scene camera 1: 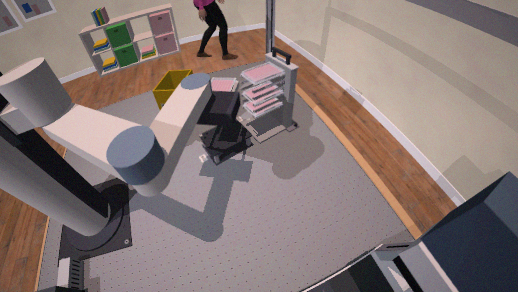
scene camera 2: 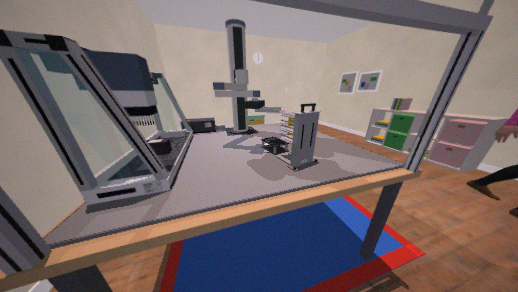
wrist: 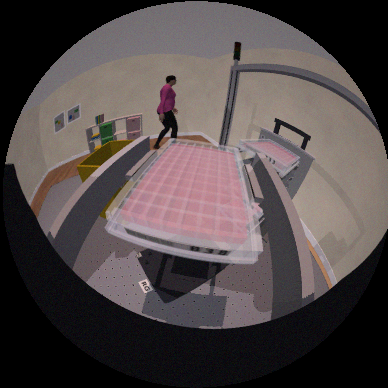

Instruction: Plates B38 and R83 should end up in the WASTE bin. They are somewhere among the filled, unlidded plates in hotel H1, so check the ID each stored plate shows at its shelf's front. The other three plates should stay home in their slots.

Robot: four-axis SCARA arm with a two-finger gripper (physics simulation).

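Frame: origin at the arm's base, x up, y back, z right, level; millimetres.
Seen in the pictures: gripper, between the fingertips: (scene camera 1: 220, 82) (scene camera 2: 280, 109) (wrist: 200, 149); arm's base, origin of its link: (scene camera 1: 96, 218) (scene camera 2: 241, 131).
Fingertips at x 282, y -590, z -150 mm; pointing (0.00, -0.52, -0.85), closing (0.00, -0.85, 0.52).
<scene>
Offsets run from my fingertips to a thing's middle. "spot": to the spot under its first point.
My gripper (scene camera 1: 223, 89) (wrist: 200, 149) is shut on a pink-filled, unlidded plate @(dy +12, dx -11, dz +20 mm) (scene camera 1: 225, 83) (scene camera 2: 272, 109) (wrist: 190, 195). The plate's front label is blurred but appears to read B38. It is held level, high above the table, between the WASTE bin and hotel H1. The yellow WASTE bin @(dy +155, dx -169, dz -242 mm) (scene camera 1: 171, 84) (wrist: 101, 156) is left of the gripper in the wrist view, partly hidden by a finger. Hotel H1 @(dy -182, dx -109, dz -36 mm) (scene camera 1: 291, 82) (scene camera 2: 306, 137) (wrist: 301, 176) is to the right, holding pink-filled plates. Its top plate @(dy -152, dx -10, dz -18 mm) (scene camera 1: 263, 72) (wrist: 271, 150) shows clearly. The stored plates' IDs are not readable now.
A black stand (scene camera 1: 214, 151) (scene camera 2: 275, 145) is on the table below the gripper, with an RG label @(spot: dy +123, dx -269, dz +45 mm) (wrist: 144, 285) beside it. A glass-sided machine @(spot: dy -196, dx +93, dz +676 mm) (scene camera 2: 125, 95) stands at the table's other end. A person (scene camera 1: 215, 25) (wrist: 167, 107) is beyond the table, near a shelf unit (scene camera 1: 176, 46).
</scene>
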